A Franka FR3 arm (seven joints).
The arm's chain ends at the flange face. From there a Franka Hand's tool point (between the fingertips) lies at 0.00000 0.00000 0.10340 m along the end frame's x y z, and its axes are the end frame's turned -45 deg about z.
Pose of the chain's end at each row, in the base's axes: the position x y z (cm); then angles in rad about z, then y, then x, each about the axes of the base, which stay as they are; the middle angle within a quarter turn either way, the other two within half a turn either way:
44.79 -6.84 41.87 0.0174 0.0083 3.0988
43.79 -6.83 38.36 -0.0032 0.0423 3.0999
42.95 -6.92 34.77 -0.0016 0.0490 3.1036
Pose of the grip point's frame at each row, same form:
44.88 -7.28 31.54 -0.7680 0.0083 3.0988
44.23 -7.26 28.04 -0.7886 0.0423 3.0999
43.46 -7.31 24.45 -0.7870 0.0490 3.1036

